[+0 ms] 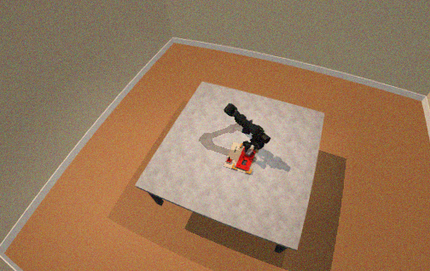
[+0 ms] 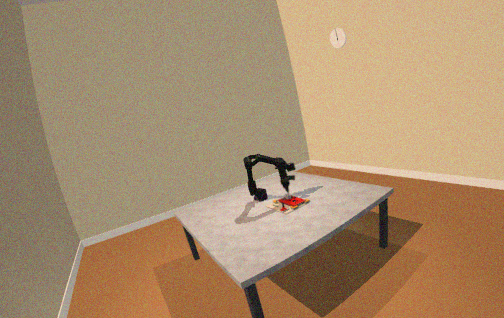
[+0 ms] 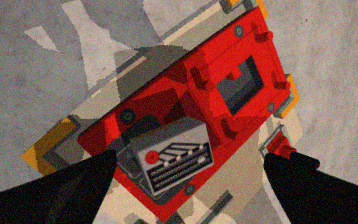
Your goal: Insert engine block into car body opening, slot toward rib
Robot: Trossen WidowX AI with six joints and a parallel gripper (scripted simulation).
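The grey engine block is 10 mm to the right of my gripper tip and 30 mm below it. Round my gripper tip: tan base plate (50 mm ahead, 40 mm to the right, 60 mm below).
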